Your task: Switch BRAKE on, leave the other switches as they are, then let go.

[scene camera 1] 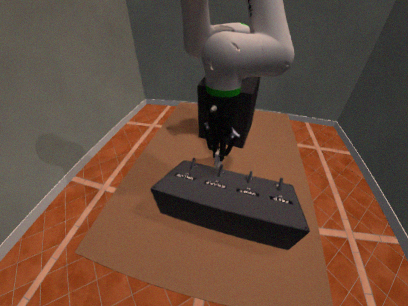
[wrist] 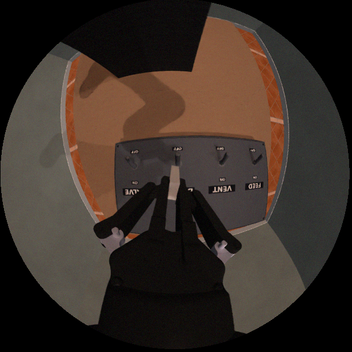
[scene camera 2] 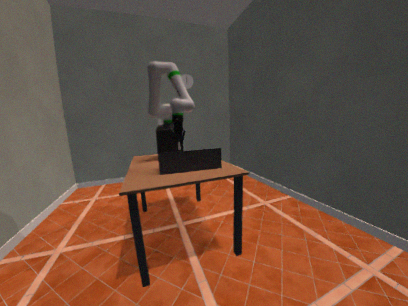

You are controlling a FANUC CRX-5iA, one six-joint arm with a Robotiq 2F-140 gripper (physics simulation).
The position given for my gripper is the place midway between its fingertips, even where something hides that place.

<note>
In view: my gripper (scene camera 1: 218,165) and a dark switch box (scene camera 1: 259,211).
My gripper also shows in the wrist view (wrist: 173,172). The dark switch box shows as well in the wrist view (wrist: 237,190) and in scene camera 2 (scene camera 2: 195,160).
</note>
